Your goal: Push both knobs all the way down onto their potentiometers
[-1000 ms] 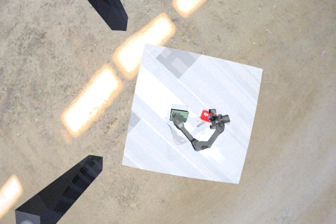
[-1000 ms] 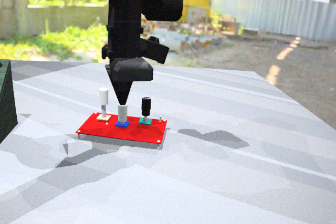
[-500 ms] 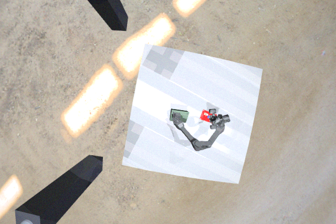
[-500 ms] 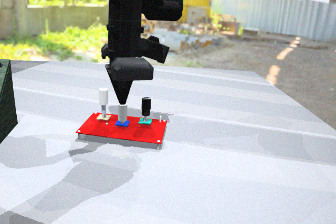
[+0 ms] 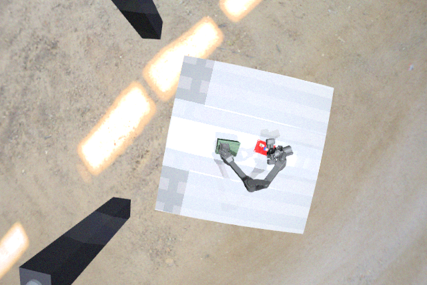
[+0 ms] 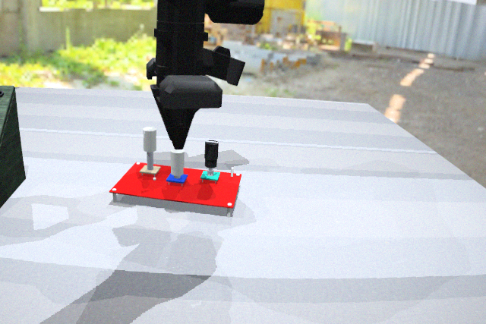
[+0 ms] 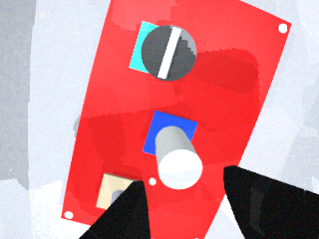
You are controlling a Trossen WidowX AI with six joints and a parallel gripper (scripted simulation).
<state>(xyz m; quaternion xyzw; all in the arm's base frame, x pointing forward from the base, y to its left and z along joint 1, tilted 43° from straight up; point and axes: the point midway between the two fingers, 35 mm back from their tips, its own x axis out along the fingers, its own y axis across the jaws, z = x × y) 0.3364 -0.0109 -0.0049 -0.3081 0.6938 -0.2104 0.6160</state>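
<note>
The black knob lies 5 cm ahead of my gripper tip, 1 cm to the left of it and 1 cm below it. Also, from my gripper tip: blue potentiometer (3 cm below); then teal potentiometer (5 cm ahead, 3 cm below, 1 cm to the left); then grey knob (3 cm below).
</note>
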